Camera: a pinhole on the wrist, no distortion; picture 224 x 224 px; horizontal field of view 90.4 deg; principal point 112.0 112.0 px. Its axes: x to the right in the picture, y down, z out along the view. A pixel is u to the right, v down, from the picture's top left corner.
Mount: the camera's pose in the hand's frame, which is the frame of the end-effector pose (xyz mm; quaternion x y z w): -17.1 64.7 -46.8 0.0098 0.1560 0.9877 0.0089
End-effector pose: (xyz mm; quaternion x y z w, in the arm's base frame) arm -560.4 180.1 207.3 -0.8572 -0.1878 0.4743 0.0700
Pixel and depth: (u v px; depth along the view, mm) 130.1 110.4 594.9
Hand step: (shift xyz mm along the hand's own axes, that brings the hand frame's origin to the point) -100.6 258.0 518.0
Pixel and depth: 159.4 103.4 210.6
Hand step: -101.9 146.9 150.0
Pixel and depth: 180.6 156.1 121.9
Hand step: -90.3 57.8 85.3
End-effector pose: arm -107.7 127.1 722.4 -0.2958 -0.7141 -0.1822 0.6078
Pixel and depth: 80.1 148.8 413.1
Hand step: 108.5 59.5 386.3
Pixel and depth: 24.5 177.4 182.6
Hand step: 129.0 15.8 157.6
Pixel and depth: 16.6 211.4 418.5
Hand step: 345.6 -169.6 460.6
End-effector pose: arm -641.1 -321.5 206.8 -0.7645 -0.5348 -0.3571 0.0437
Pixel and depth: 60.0 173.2 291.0
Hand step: 123.0 -0.8 277.1
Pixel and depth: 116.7 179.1 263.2
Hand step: -24.7 -5.0 252.7
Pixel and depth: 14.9 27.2 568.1
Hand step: 497.6 641.4 351.8
